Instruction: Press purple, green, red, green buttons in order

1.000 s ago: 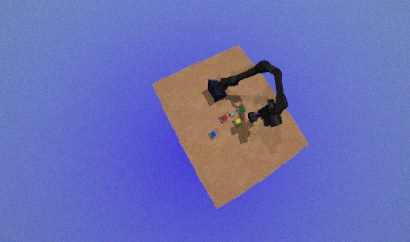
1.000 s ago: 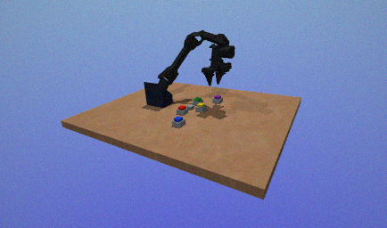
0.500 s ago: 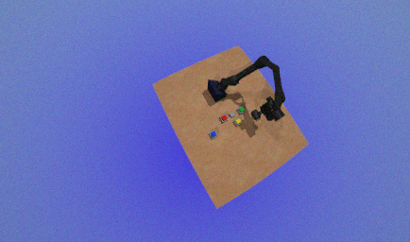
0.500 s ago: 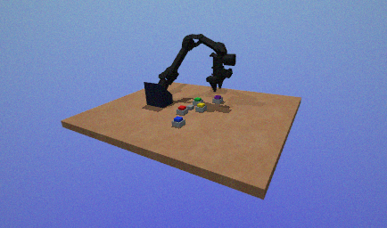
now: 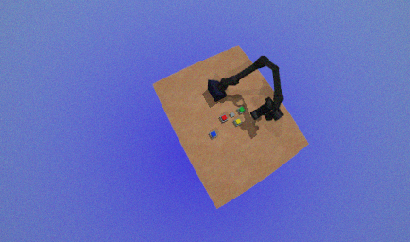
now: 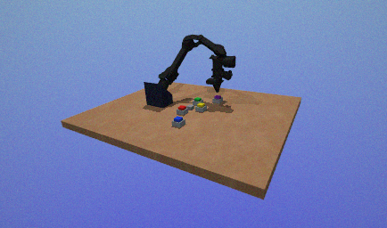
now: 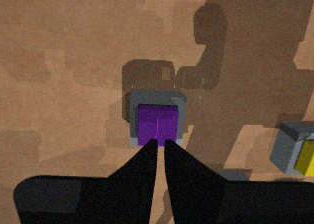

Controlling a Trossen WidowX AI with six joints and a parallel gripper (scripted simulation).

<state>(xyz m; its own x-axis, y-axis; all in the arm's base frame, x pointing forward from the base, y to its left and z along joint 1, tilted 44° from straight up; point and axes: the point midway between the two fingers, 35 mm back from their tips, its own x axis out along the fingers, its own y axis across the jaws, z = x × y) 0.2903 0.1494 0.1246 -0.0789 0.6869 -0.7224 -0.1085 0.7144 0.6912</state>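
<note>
Now: the purple button 30 mm below my gripper tip. From my gripper tip the other things lie so: yellow button (160 mm to the right, 30 mm below, 10 mm behind); small grey block (180 mm to the right, 80 mm behind, 50 mm below); green button (90 mm to the right, 80 mm behind, 30 mm below).
</note>
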